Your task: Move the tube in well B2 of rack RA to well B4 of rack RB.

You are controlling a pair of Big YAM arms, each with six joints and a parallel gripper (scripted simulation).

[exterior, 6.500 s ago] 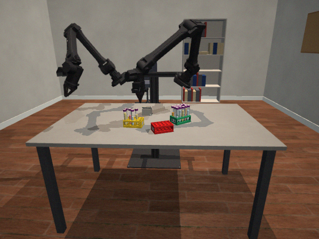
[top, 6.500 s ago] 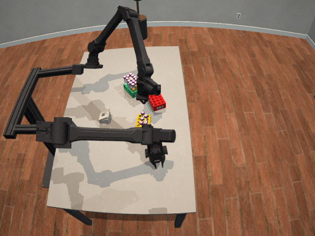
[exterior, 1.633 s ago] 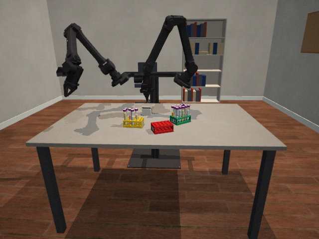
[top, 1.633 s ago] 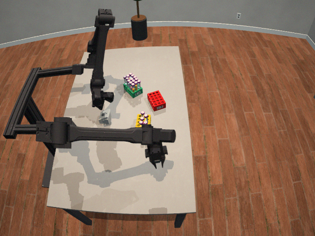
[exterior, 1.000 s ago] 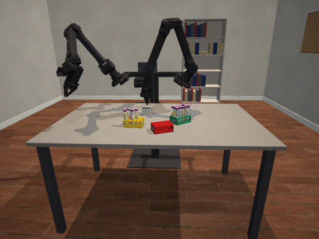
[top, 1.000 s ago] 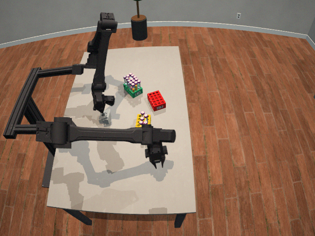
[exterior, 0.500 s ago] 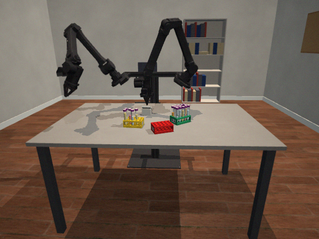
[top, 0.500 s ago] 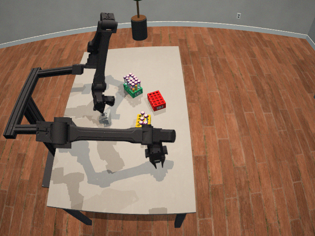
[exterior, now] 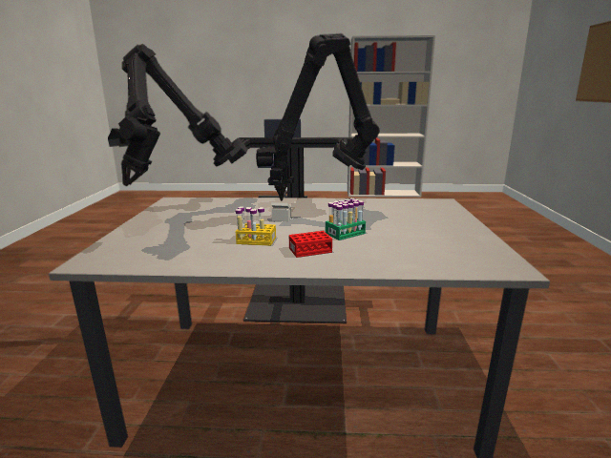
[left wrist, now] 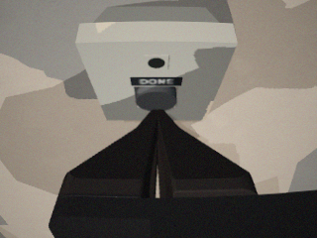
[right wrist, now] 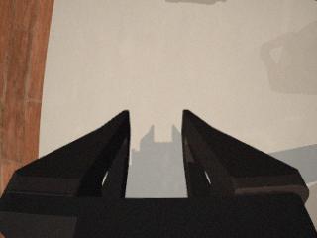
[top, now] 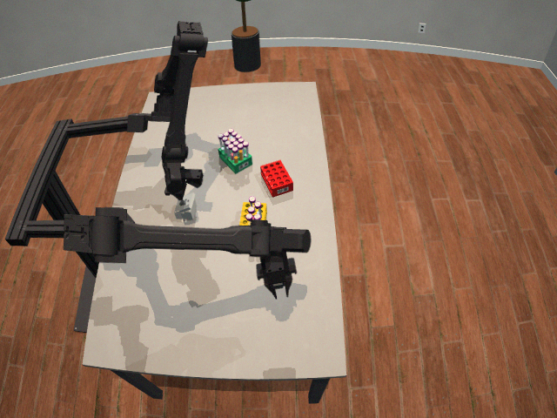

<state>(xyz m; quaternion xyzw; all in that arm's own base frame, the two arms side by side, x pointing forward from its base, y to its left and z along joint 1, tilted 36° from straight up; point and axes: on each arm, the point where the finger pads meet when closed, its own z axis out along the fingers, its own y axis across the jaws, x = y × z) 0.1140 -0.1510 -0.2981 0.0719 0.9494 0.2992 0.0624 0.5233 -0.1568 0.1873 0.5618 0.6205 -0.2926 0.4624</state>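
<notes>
My left hand is 4 cm above the grey button box. Round my left hand: red rack 33 cm ahead, 19 cm to the left, 6 cm below; yellow rack 28 cm ahead, 6 cm below, 3 cm to the right; green rack 29 cm to the left, 15 cm ahead, 6 cm below.
</notes>
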